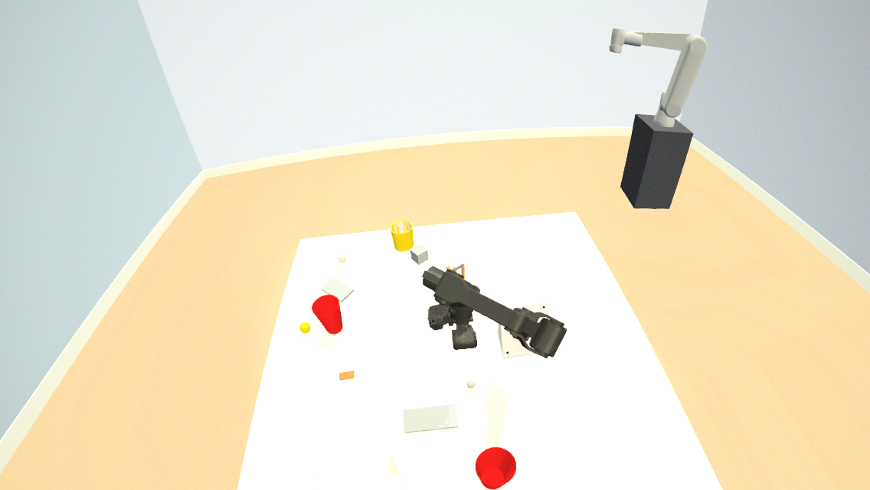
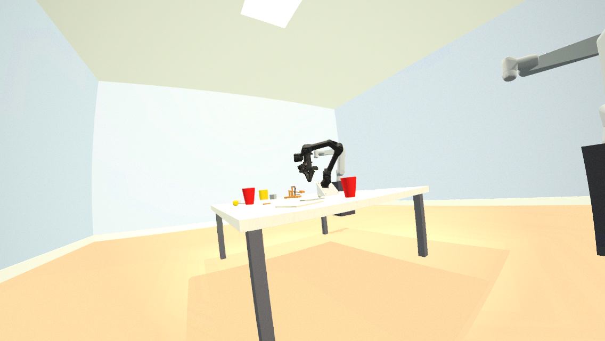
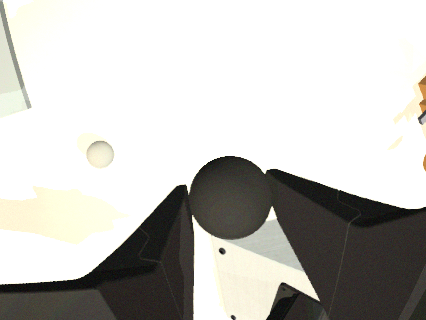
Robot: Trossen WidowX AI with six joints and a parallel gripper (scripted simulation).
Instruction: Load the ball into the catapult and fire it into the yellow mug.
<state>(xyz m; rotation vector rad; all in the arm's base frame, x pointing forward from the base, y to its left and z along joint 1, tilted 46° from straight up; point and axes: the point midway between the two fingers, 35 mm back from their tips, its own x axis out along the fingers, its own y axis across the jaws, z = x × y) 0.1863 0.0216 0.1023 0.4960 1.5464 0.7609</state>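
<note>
The catapult is 10 mm ahead of my gripper tip, 290 mm to the right of it and 80 mm below it. The rest, counted from my gripper tip: small orange block 360 mm ahead, 70 mm to the left, 130 mm below; grey cube 170 mm ahead, 480 mm to the right, 110 mm below; black ball 10 mm above.
</note>
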